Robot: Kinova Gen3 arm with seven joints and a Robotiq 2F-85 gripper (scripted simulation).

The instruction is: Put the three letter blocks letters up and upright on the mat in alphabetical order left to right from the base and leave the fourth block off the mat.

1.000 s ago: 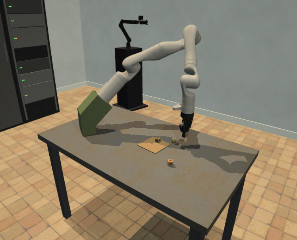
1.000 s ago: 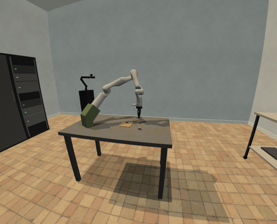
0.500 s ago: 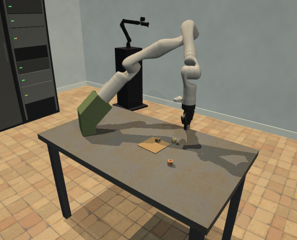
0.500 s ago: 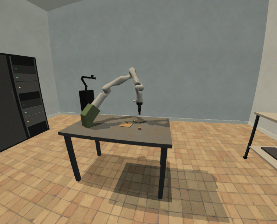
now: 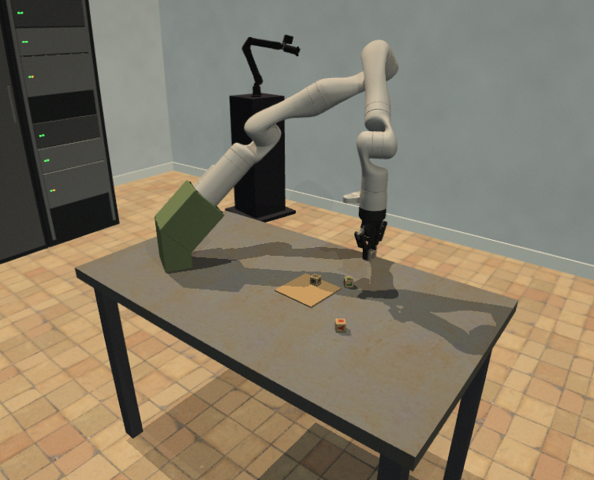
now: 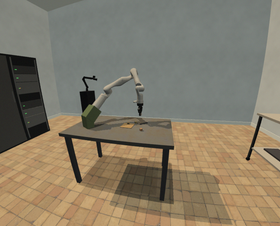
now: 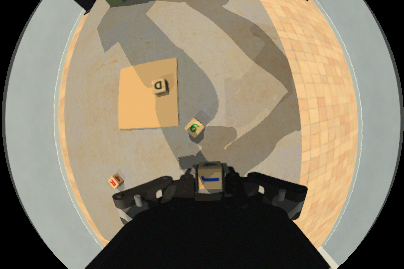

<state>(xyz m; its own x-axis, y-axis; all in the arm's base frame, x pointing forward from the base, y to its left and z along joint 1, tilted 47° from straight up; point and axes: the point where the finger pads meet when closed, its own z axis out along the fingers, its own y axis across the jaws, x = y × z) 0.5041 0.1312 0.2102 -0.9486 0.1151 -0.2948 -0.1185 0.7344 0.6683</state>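
Now: the tan mat 140 mm to the right of my hand, 120 mm below it and 110 mm behind it.
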